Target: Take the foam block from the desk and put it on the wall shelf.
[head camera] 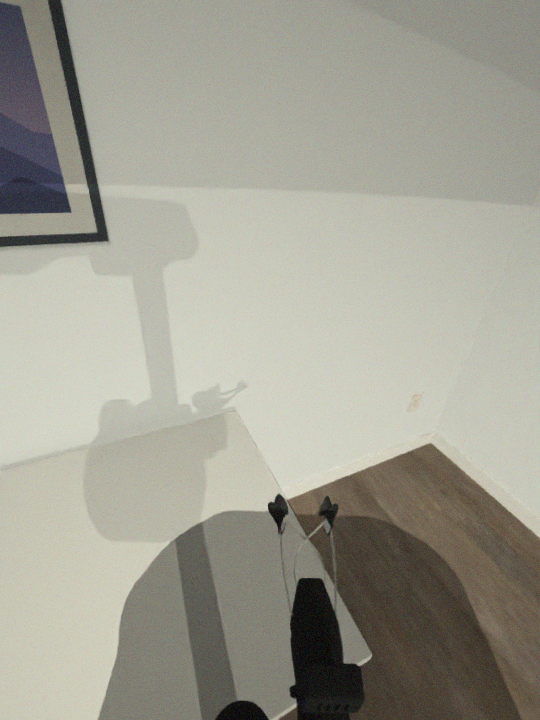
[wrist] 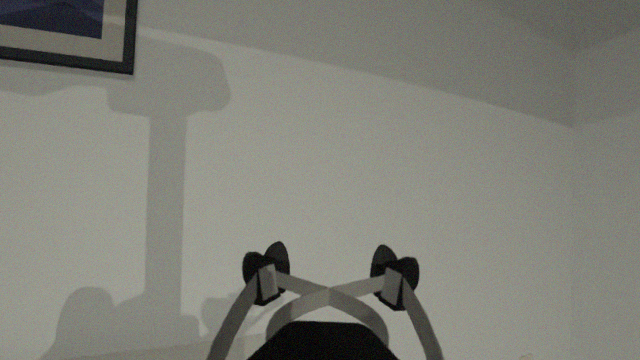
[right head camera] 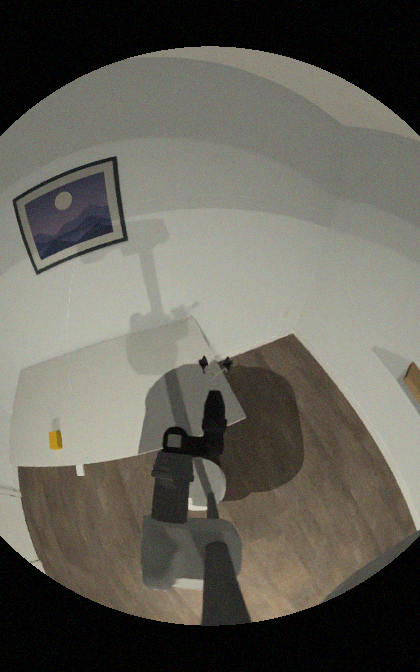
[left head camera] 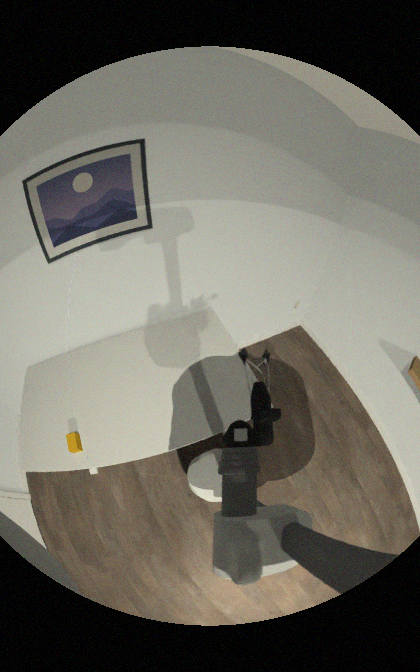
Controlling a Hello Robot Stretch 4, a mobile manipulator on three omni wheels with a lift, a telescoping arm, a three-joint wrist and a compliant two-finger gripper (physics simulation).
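The foam block, a small yellow-orange block (left head camera: 74, 442) (right head camera: 55, 440), sits near the front left of the white desk (head camera: 52, 523) (left head camera: 115, 400) (right head camera: 95, 400). My gripper (head camera: 303, 507) (left head camera: 255, 356) (right head camera: 216, 363) (wrist: 330, 263) is open, with nothing between its fingertips. It hangs over the desk's right edge, far to the right of the block. A wooden piece (left head camera: 416, 372) (right head camera: 414, 382) on the right wall, cut off at the view's edge, looks like part of the wall shelf. The block does not show in the head camera view or the wrist view.
A framed mountain picture (head camera: 34, 168) (left head camera: 92, 197) (right head camera: 72, 215) (wrist: 55, 30) hangs on the wall behind the desk. A round white object (left head camera: 204, 475) (right head camera: 212, 482) stands below the desk's front edge, by the arm. Wooden floor (head camera: 406, 523) (left head camera: 360, 450) (right head camera: 340, 450) lies right of the desk.
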